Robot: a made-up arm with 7 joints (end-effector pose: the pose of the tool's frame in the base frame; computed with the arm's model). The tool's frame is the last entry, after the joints. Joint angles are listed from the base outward.
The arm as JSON. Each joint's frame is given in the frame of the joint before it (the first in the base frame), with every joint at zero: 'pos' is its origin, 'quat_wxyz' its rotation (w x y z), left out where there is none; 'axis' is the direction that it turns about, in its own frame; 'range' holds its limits. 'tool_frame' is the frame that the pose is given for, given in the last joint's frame.
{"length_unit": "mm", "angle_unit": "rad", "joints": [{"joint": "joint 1", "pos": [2.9, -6.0, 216.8], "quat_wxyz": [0.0, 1.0, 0.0, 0.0], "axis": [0.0, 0.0, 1.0], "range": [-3.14, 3.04]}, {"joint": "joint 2", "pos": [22.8, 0.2, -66.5], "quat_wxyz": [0.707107, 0.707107, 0.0, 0.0], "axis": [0.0, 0.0, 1.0], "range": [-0.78, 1.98]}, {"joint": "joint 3", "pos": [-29.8, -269.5, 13.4], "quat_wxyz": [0.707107, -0.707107, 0.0, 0.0], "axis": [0.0, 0.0, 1.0], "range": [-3.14, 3.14]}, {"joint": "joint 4", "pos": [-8.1, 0.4, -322.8], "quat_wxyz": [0.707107, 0.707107, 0.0, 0.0], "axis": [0.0, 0.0, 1.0], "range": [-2.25, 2.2]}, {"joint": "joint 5", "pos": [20.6, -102.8, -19.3], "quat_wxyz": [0.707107, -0.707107, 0.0, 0.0], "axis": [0.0, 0.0, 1.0], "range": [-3.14, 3.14]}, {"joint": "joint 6", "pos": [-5.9, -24.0, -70.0], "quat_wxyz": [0.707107, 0.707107, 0.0, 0.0], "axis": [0.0, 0.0, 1.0], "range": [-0.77, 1.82]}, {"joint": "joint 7", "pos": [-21.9, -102.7, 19.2], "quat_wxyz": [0.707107, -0.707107, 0.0, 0.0], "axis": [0.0, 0.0, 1.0], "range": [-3.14, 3.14]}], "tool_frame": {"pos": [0.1, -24.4, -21.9], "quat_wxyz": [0.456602, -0.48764, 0.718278, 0.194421]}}
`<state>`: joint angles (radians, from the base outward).
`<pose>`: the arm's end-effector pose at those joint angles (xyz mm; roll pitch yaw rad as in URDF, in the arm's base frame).
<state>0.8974 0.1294 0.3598 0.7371 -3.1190 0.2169 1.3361</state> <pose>66.7 -272.4 1073.0 -1.5143 -1.3666 -2.2215</pose>
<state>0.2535 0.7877 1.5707 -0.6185 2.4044 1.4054 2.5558</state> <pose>470.7 57.4 898.9 0.5129 0.2838 2.1983</pose>
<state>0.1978 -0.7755 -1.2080 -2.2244 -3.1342 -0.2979 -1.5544</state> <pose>-431.4 -209.1 594.0 -1.9637 0.1629 -2.2400</pose>
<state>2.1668 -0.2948 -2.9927 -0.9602 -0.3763 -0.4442 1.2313</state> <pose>-49.6 -23.5 1035.0 -1.6069 -0.7849 -2.7554</pose>
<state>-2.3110 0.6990 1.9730 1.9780 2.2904 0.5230 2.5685</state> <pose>22.3 255.0 771.1 2.6109 -0.8775 0.5193</pose>
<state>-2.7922 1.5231 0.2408 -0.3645 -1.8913 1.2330 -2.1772</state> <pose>-814.3 177.7 466.9 -0.7818 0.0735 -2.6244</pose>
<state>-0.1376 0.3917 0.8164 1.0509 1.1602 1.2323 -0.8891</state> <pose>375.7 -197.5 821.1 1.7194 0.1440 -1.2292</pose>
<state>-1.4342 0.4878 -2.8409 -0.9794 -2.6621 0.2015 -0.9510</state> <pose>68.2 583.2 855.5 2.3759 -0.2392 1.5586</pose>
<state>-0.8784 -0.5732 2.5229 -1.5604 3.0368 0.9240 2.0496</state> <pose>-250.6 20.5 803.3 -0.4870 0.8829 0.9252</pose>
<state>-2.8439 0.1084 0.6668 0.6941 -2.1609 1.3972 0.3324</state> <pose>-138.3 23.9 1089.9 2.1699 -0.7291 -1.6143</pose>
